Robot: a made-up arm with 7 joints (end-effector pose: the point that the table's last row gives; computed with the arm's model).
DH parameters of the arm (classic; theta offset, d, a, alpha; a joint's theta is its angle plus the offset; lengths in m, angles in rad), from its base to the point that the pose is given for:
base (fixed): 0 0 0 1.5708
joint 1: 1.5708 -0.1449 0 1.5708
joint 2: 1.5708 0 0 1.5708
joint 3: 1.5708 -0.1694 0 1.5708
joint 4: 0 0 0 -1.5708
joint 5: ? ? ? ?
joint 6: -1.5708 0 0 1.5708
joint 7: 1.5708 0 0 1.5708
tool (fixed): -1.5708 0 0 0
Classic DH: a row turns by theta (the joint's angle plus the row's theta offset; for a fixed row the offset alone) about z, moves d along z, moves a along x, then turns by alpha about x.
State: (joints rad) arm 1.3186 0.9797 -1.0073 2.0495 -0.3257 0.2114 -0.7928
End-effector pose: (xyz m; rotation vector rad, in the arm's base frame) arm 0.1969 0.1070 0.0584 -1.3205 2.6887 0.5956
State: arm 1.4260 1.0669 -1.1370 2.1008 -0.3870 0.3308 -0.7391
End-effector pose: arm 0.1900 0.1102 0.0540 -1.5208 2.5273 0.7183
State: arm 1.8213 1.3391 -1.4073 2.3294 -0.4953 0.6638 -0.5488
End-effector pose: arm 0.1476 0.1238 0.0650 -2.0277 2.1039 0.6960
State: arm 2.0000 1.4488 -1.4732 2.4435 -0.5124 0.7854 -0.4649
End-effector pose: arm 0.1228 0.1261 0.0716 -2.1833 1.9963 0.5634
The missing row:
joint 5: 0 -0.223 0 -1.5708
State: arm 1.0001 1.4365 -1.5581 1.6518 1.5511 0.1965 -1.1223
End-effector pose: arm 0.2039 0.2651 -0.1276 0.8845 -0.7917 0.3253
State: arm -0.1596 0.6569 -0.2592 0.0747 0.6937 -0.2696 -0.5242
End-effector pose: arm -0.0338 0.3808 -0.3114 1.2002 -0.2446 0.3431
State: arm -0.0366 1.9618 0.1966 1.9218 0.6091 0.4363 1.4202
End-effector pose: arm 0.2079 0.2150 0.0656 -0.0734 -0.1947 -1.5152
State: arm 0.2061 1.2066 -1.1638 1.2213 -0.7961 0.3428 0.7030
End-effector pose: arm 0.1359 0.3060 -0.2447 0.5406 0.5445 -1.8165
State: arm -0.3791 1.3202 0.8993 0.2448 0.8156 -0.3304 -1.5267
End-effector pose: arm 0.0110 0.5291 -0.0632 -2.3905 0.4810 -1.9582
